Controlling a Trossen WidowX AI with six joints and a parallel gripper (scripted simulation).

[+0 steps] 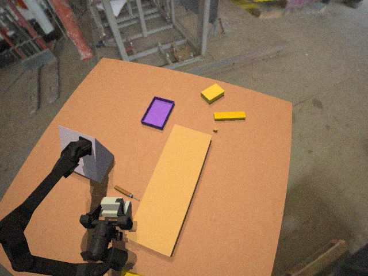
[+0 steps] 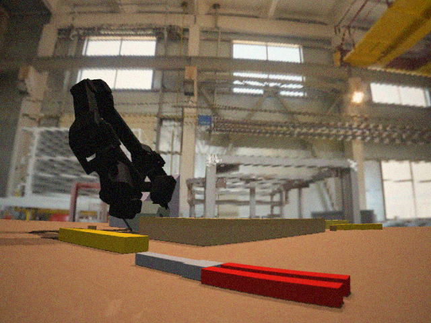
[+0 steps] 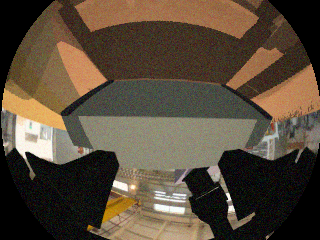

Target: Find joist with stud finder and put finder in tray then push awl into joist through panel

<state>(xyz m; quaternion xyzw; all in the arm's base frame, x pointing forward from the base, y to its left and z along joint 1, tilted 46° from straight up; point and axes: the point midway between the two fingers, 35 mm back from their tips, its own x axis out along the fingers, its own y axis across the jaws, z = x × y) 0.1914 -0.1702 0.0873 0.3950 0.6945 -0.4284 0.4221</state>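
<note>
Right now my gripper tip is 10 mm short of the stud finder, 10 mm to the right of it and 10 mm above it. Round my gripper tip: yellow block: 210 mm ahead, 690 mm to the left, 50 mm below; then awl: 30 mm ahead, 60 mm to the left, 50 mm below; then purple tray: 20 mm behind, 480 mm to the left, 50 mm below.
</note>
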